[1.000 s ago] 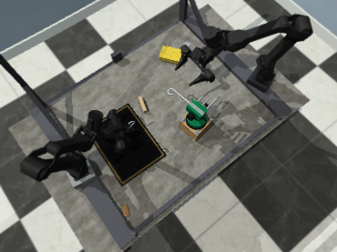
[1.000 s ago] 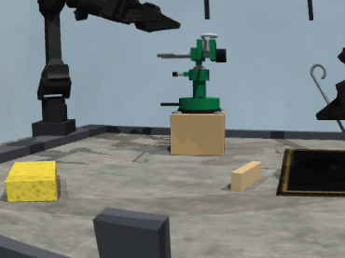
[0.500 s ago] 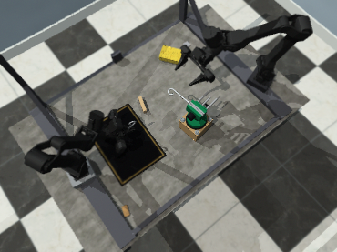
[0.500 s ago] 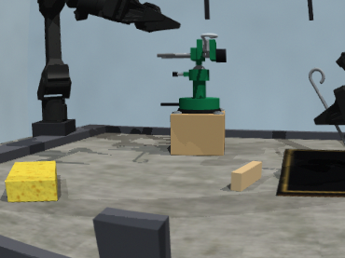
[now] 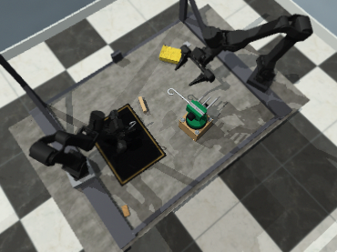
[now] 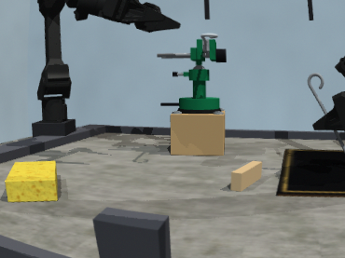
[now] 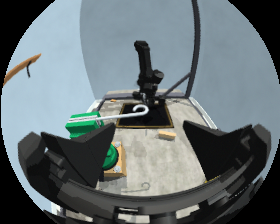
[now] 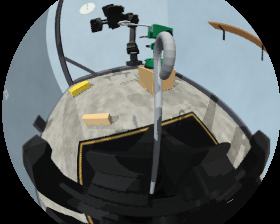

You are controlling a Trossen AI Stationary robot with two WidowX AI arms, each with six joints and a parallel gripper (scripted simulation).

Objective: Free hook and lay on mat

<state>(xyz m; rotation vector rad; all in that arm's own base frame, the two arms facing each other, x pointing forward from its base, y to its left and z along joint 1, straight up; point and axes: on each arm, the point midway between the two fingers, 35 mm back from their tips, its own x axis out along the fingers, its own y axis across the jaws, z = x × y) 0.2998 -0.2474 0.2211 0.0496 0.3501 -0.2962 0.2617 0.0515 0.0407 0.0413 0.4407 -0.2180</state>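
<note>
Now: the black mat 10 mm ahead of my right hand, 30 mm to the right of it and 90 mm below it. From my right hand the other things lie so: small wooden block: 110 mm behind, 120 mm to the left, 80 mm below.
</note>
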